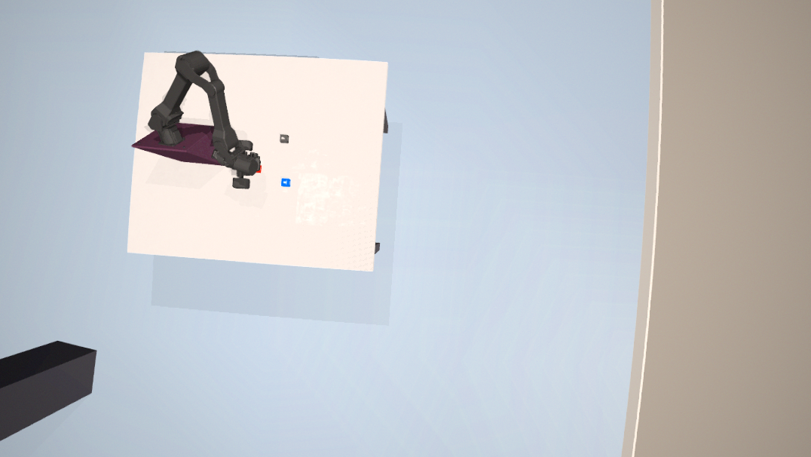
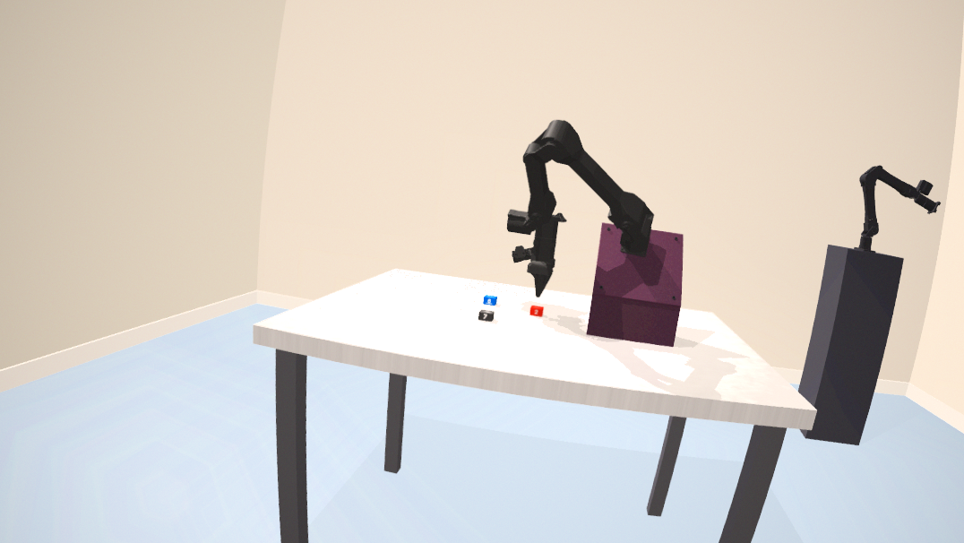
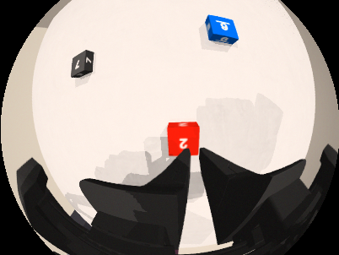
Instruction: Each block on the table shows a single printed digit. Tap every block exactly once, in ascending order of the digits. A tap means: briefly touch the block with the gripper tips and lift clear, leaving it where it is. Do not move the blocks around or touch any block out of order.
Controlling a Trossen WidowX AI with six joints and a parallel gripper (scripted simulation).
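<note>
Now: the red block 10 mm to the left of my gripper tip and 40 mm below it. Also, from my gripper tip: blue block (130 mm ahead, 30 mm to the right, 40 mm below); then black block (90 mm ahead, 150 mm to the left, 40 mm below).
</note>
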